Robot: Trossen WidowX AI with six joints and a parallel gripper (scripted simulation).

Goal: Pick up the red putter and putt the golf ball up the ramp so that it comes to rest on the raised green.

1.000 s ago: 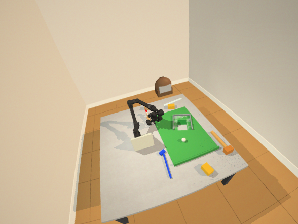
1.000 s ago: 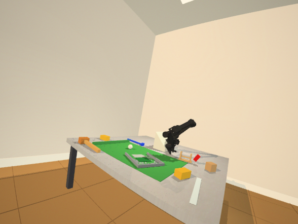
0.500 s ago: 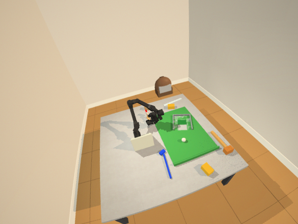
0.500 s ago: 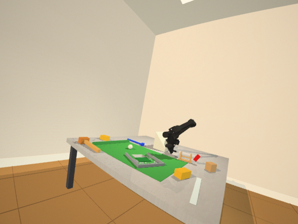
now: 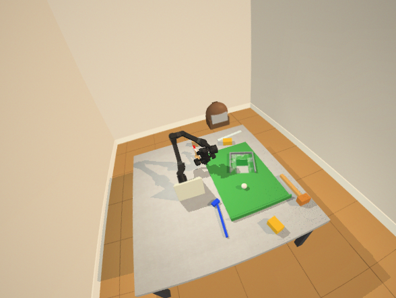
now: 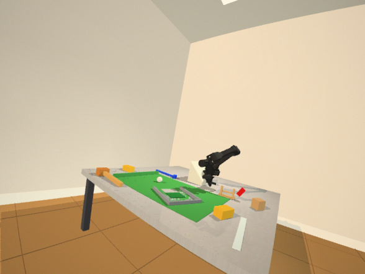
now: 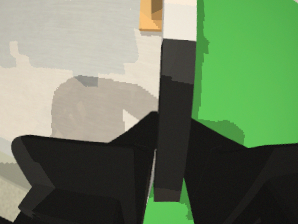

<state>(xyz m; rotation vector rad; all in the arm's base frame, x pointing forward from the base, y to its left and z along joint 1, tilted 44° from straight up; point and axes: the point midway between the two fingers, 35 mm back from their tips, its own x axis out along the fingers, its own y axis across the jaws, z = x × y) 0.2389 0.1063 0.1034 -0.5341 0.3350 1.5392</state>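
My gripper tip is now 20 mm past the wooden rack, 130 mm to the right of it and 10 mm above it. The rest, counted from my gripper tip: white golf ball 200 mm ahead, 350 mm to the right, 20 mm below; then tan cube 20 mm ahead, 360 mm to the left, 10 mm below; then green mat 240 mm ahead, 210 mm to the right, 40 mm below.
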